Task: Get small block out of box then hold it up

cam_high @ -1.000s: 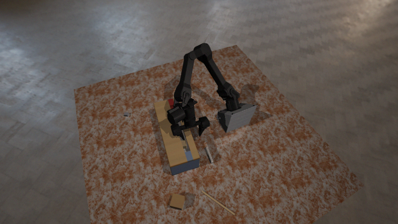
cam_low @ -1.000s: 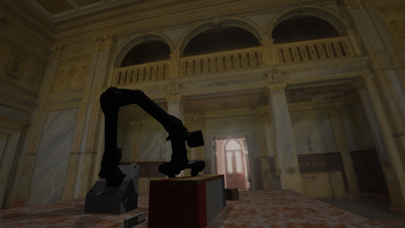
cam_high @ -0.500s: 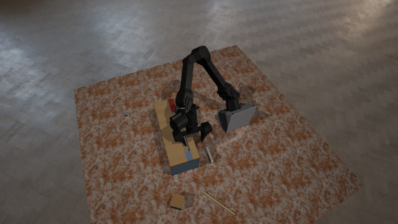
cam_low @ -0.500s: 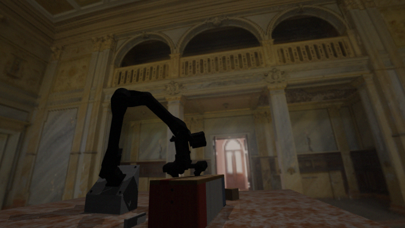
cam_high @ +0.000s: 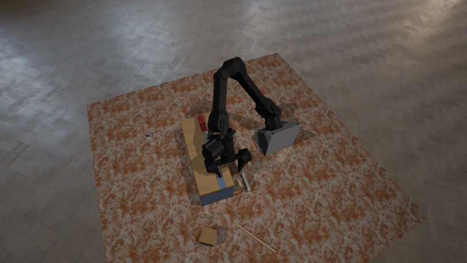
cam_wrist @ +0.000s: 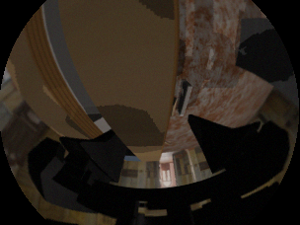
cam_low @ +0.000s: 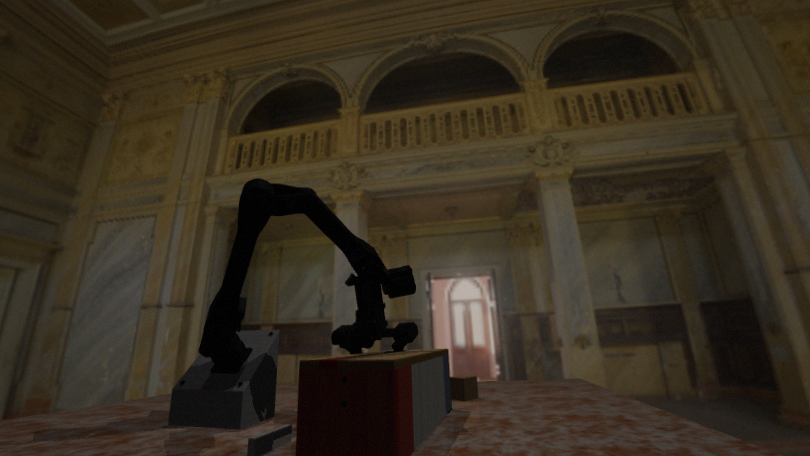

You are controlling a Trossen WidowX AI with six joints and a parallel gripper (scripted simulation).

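Right now my gripper tip is 2 cm past the tan block, 3 cm to the right of it and 6 cm above it. The rest, counted from my gripper tip: thin wooden stick (26 cm to the left, 8 cm below); then box (2 cm ahead, 13 cm to the right, 2 cm below); then grey piece (28 cm ahead, 41 cm to the right, 8 cm below).
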